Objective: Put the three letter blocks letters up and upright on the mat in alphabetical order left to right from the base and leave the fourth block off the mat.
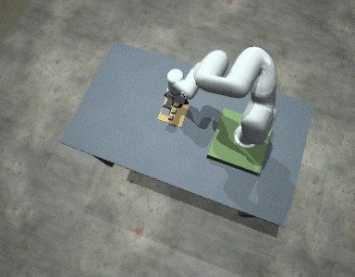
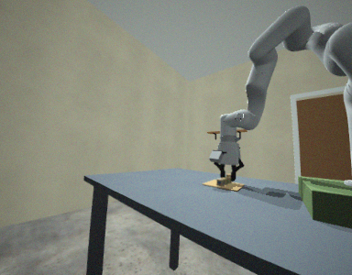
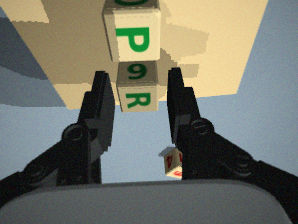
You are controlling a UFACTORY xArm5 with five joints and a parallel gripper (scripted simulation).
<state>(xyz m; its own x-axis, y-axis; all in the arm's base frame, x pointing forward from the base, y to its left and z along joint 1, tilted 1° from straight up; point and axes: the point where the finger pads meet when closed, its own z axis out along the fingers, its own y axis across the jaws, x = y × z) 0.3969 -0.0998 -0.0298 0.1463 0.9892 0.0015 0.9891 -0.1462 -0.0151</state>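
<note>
Now: the block 1 cm ahead of my hand, 4 cm to the left of it and 2 cm below it. Round my hand: mat 1 cm ahead, 4 cm to the left, 3 cm below.
</note>
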